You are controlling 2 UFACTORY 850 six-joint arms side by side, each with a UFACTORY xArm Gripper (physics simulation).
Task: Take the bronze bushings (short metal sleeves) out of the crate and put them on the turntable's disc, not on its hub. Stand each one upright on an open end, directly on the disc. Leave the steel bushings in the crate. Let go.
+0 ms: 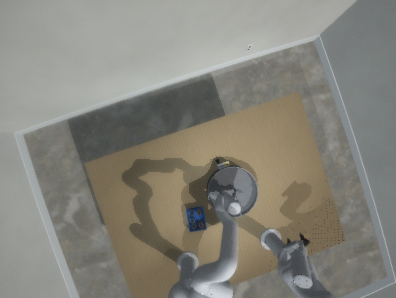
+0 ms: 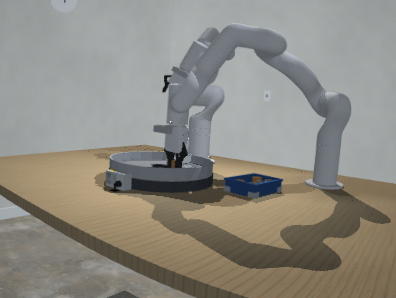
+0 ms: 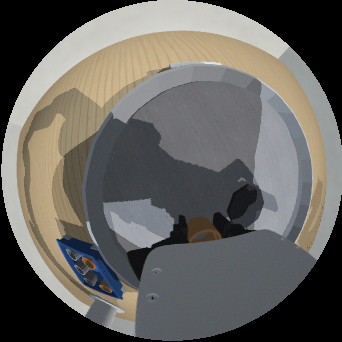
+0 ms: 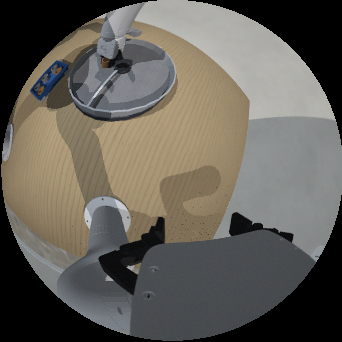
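My left gripper (image 2: 173, 161) (image 3: 198, 223) is shut on a bronze bushing (image 2: 173, 164) (image 3: 202, 225) (image 4: 105, 63). The bushing looks tilted between the fingertips, low inside the rim of the turntable (image 2: 150, 173) and beside the dark hub (image 3: 243, 202) (image 4: 122, 66). Whether it touches the disc (image 3: 210, 120) (image 4: 150, 75) cannot be told. The blue crate (image 2: 256, 188) (image 3: 107, 270) holds two bronze bushings (image 3: 89, 263) (image 3: 105, 286) and several steel bushings, among them one steel bushing (image 3: 90, 279). My right gripper (image 1: 297, 240) (image 2: 166, 82) (image 4: 198, 226) is open and empty, away from the turntable.
A raised rim surrounds the disc. A thin pale bar (image 4: 104, 88) runs from the hub to the rim. A control box (image 1: 223, 163) (image 2: 118, 180) sits on the turntable's outer side. The left arm (image 1: 227, 245) reaches over the turntable, and its base (image 2: 327, 150) stands beyond the crate.
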